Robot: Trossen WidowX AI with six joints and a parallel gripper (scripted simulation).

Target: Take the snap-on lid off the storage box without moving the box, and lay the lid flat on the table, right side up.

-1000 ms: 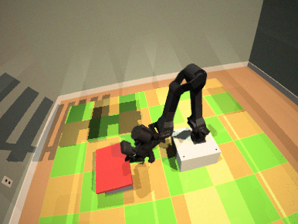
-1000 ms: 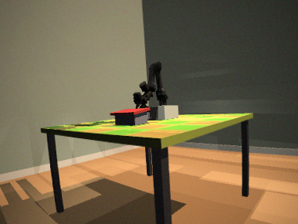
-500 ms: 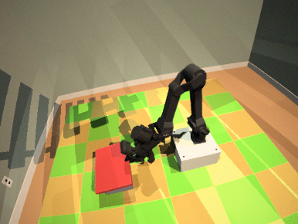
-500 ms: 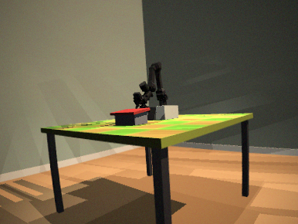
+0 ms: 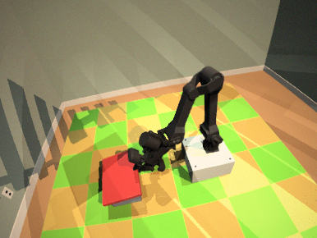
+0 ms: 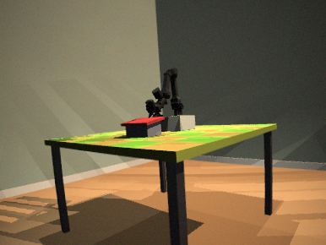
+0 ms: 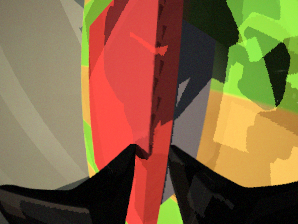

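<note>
My gripper tip is now 80 mm short of the red lid, 10 mm to the right of it and 10 mm above it. The rest, counted from my gripper tip: grey storage box (70 mm ahead, 60 mm below, 10 mm to the left).
</note>
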